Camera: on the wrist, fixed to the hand. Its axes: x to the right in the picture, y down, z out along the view.
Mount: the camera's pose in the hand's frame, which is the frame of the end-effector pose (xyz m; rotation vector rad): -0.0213 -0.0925 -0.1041 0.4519 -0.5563 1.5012
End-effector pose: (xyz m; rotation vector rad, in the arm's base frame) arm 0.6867 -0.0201 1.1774 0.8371 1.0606 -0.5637
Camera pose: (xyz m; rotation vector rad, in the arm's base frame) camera 0.5541 0.0121 1.1425 1.4749 -0.3637 0.2903
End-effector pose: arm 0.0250 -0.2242 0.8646 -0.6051 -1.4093 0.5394
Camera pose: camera 0.1259 -0.3138 0.9050 -1.1299 -1.0206 2.2743
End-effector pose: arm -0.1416 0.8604 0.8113 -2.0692 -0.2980 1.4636
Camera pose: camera -0.0407 0.8903 0.9049 1.2336 -1.4706 -2.3796
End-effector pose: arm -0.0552 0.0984 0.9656 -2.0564 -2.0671 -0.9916
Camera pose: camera -0.1780 0.0396 1.0018 -2.7072 -0.2204 0.2888
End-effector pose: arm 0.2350 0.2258 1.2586 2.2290 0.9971 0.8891
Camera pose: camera 0.1066 0.2837 1.2542 -2.7521 0.8864 -0.3589
